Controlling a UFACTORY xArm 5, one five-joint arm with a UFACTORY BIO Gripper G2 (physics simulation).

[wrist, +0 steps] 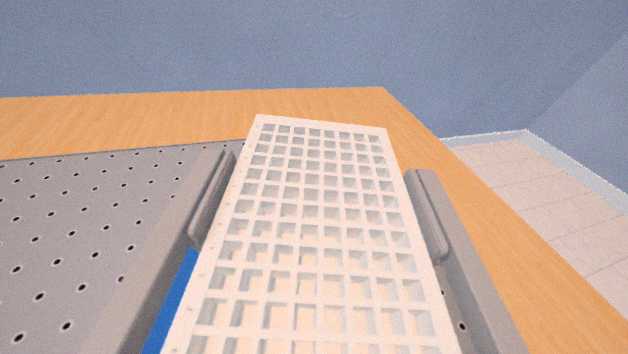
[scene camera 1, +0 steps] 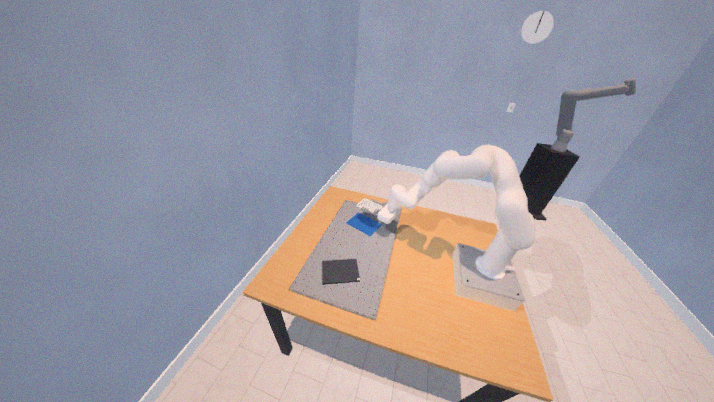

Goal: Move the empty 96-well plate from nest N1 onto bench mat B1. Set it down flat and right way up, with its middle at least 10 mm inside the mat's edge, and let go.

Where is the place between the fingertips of my gripper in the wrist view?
At 320,170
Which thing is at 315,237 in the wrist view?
A white 96-well plate.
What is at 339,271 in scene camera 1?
A dark nest N1.
